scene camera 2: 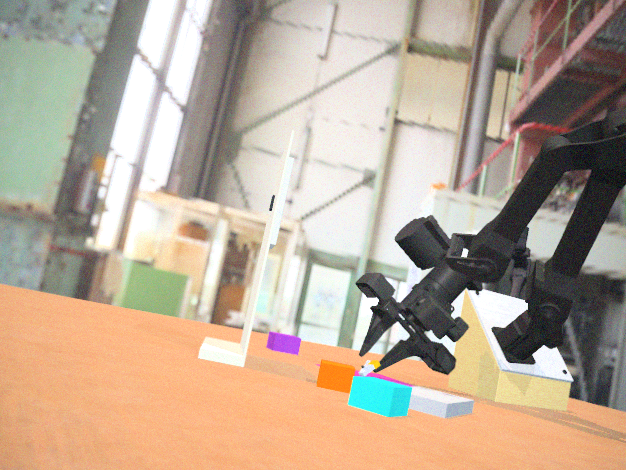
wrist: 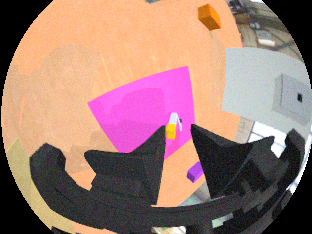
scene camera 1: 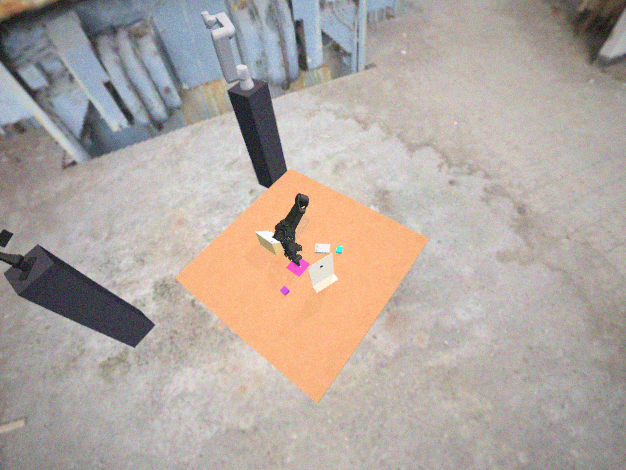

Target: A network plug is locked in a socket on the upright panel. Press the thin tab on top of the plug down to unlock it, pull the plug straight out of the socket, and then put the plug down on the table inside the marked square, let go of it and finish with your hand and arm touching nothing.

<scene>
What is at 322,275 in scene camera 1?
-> An upright panel.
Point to a magenta marked square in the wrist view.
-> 129,115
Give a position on an upright panel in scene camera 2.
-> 213,349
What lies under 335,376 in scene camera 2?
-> An orange block.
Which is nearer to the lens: the grey flat block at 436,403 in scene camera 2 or the cyan block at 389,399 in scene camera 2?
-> The cyan block.
</scene>
